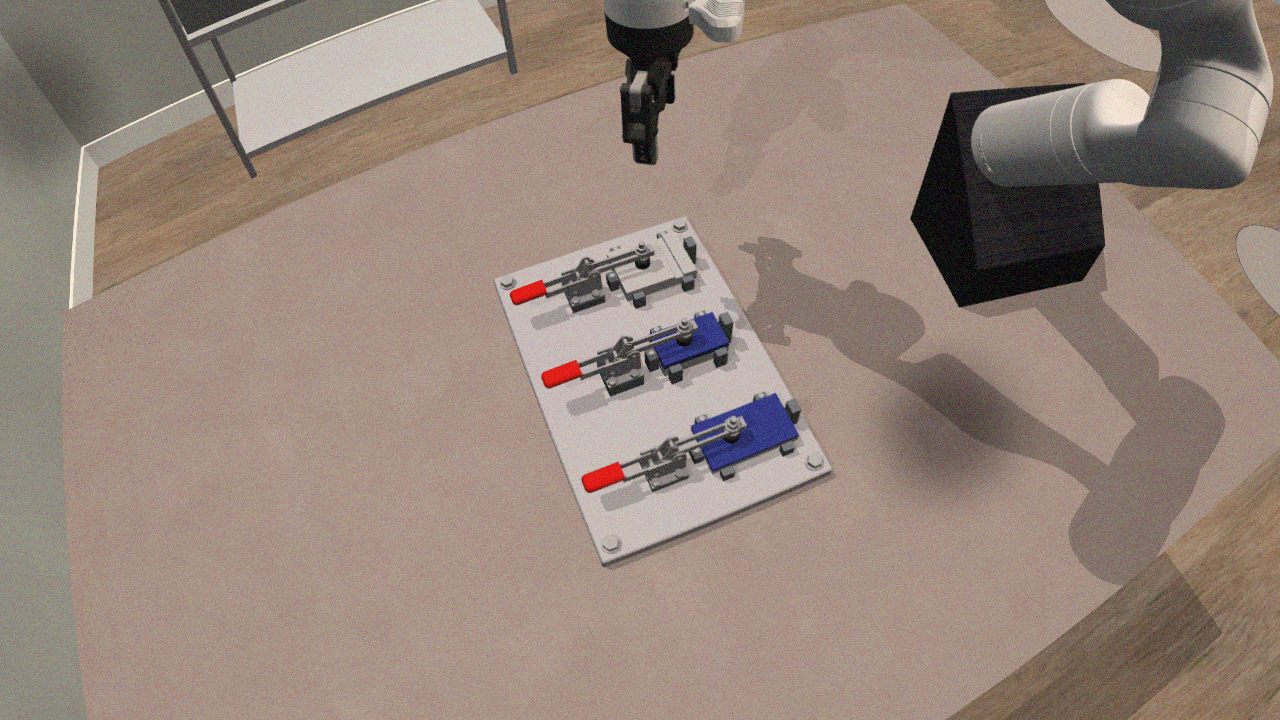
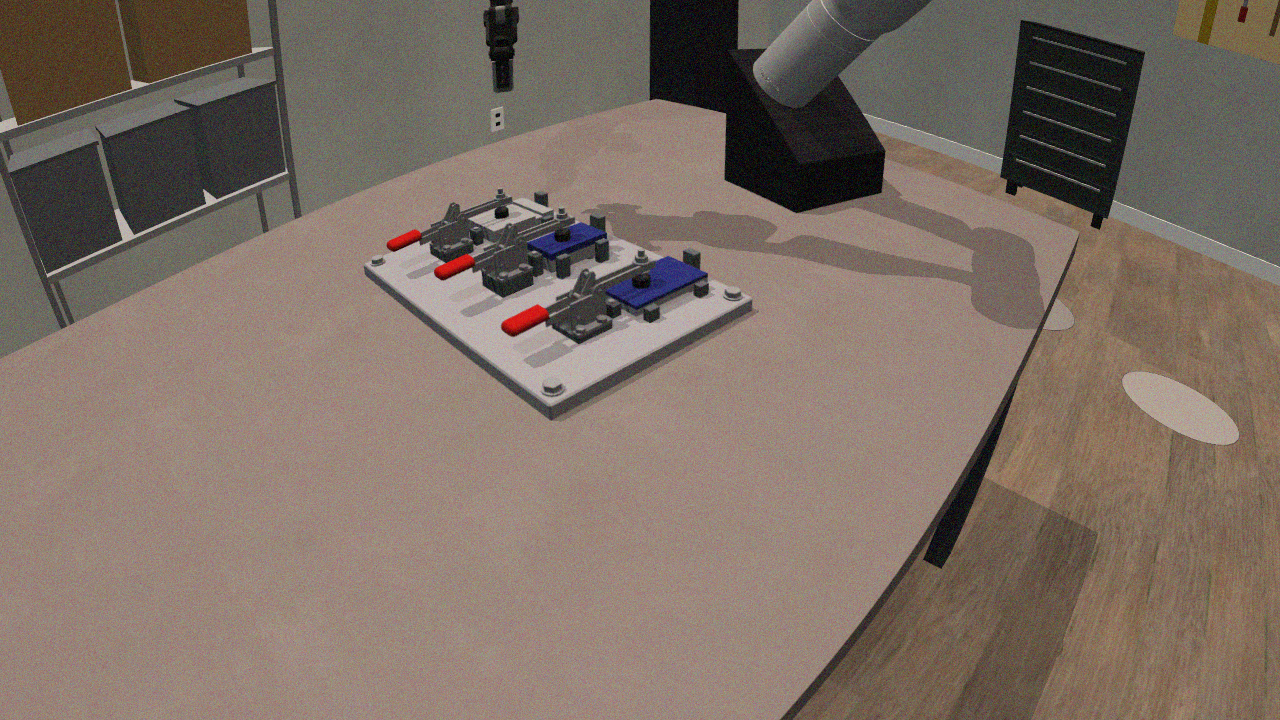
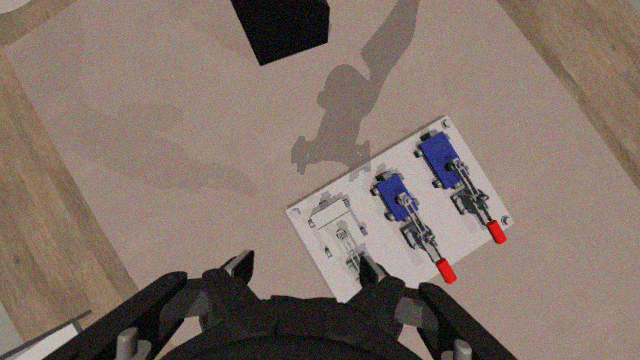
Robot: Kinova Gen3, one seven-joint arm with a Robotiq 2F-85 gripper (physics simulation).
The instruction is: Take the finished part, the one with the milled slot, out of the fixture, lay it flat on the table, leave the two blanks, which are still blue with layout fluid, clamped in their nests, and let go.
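Where they show: gripper, fingertip midpoint: (image 1: 655,130) (image 2: 503,83) (image 3: 307,265); arm's base, link origin: (image 1: 1005,145) (image 2: 781,81).
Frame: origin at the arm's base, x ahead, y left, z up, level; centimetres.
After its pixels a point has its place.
Note:
The finished part (image 1: 660,275) {y -4.3, x 39.0, z -12.2 cm} (image 3: 327,215) {y -7.1, x 36.5, z -12.2 cm}, pale with a slot across it, sits in the end nest of the white fixture plate (image 1: 644,519) {y 20.0, x 49.3, z -14.3 cm} (image 2: 590,371) {y 21.3, x 49.4, z -14.3 cm} (image 3: 385,265) {y -2.2, x 49.2, z -14.3 cm}, under its clamp's pad. Its clamp's red handle (image 1: 528,292) {y -5.5, x 52.9, z -10.2 cm} (image 2: 403,240) {y -5.2, x 53.2, z -10.3 cm} lies low. A smaller blue blank (image 1: 711,342) {y 5.7, x 37.3, z -11.7 cm} (image 2: 586,236) {y 5.7, x 37.6, z -11.7 cm} (image 3: 390,192) {y 3.8, x 38.0, z -11.7 cm} sits in the middle nest and a larger blue blank (image 1: 760,425) {y 15.5, x 36.1, z -12.7 cm} (image 2: 675,275) {y 16.2, x 35.6, z -12.7 cm} (image 3: 437,155) {y 14.7, x 36.4, z -12.7 cm} in the other end nest, each under a clamp pad. My gripper (image 1: 644,159) (image 2: 503,87) {y -10.2, x 37.1, z 2.8 cm} (image 3: 307,265) {y -10.2, x 37.1, z 2.8 cm} is open and empty, pointing down, high above the table and apart from the fixture.
The middle clamp's red handle (image 1: 561,373) {y 5.3, x 52.3, z -9.7 cm} (image 2: 454,266) {y 5.8, x 52.6, z -9.8 cm} (image 3: 446,271) {y 5.0, x 52.0, z -9.7 cm} and the far one (image 1: 602,476) {y 16.2, x 51.8, z -10.7 cm} (image 2: 524,319) {y 16.6, x 52.1, z -10.7 cm} (image 3: 496,232) {y 15.8, x 51.5, z -10.8 cm} stick out over the plate. The black robot base (image 1: 1011,197) {y 4.2, x 0.7, z -3.9 cm} (image 2: 796,165) {y 8.2, x 7.0, z -9.3 cm} (image 3: 290,30) {y 1.8, x 6.3, z -10.5 cm} stands on the table (image 1: 313,492) {y 6.3, x 80.6, z -15.8 cm} (image 2: 358,501) {y 21.4, x 70.8, z -15.8 cm}. A shelf rack (image 2: 281,107) stands beyond the table.

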